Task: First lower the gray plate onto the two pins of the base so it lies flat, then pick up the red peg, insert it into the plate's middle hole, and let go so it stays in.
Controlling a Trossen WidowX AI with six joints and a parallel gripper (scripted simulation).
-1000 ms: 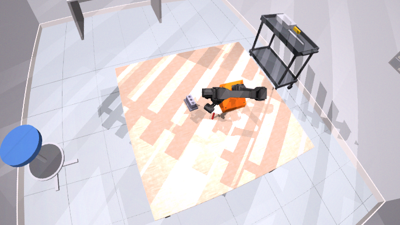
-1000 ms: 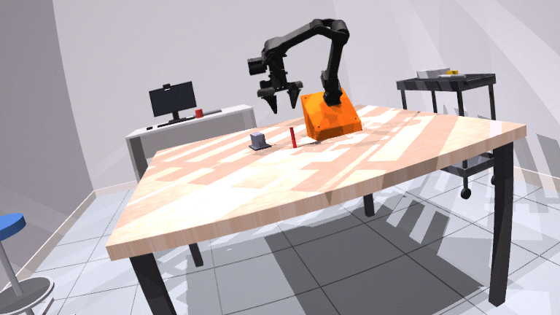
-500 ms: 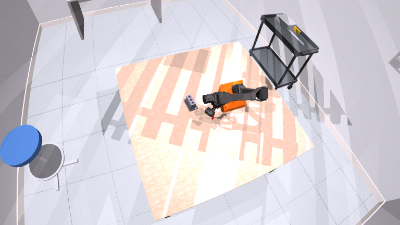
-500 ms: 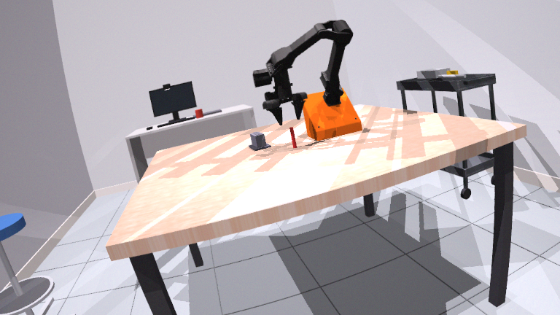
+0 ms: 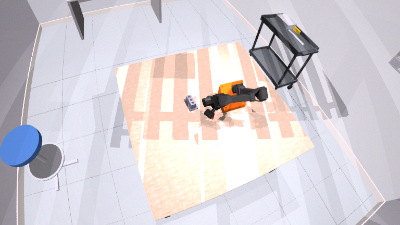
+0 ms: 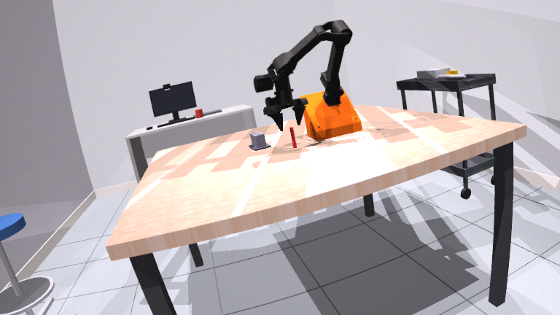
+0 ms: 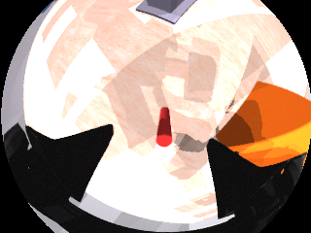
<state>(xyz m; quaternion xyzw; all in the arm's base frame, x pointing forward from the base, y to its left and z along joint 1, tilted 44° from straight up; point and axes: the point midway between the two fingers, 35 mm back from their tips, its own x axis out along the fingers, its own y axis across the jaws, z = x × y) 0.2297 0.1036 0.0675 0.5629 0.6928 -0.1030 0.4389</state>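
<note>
The red peg lies 4 cm below my gripper tip. Also, from my gripper tip: gray plate: 18 cm to the right, 11 cm ahead, 3 cm below; dark base: 17 cm to the right, 11 cm ahead, 7 cm below.
</note>
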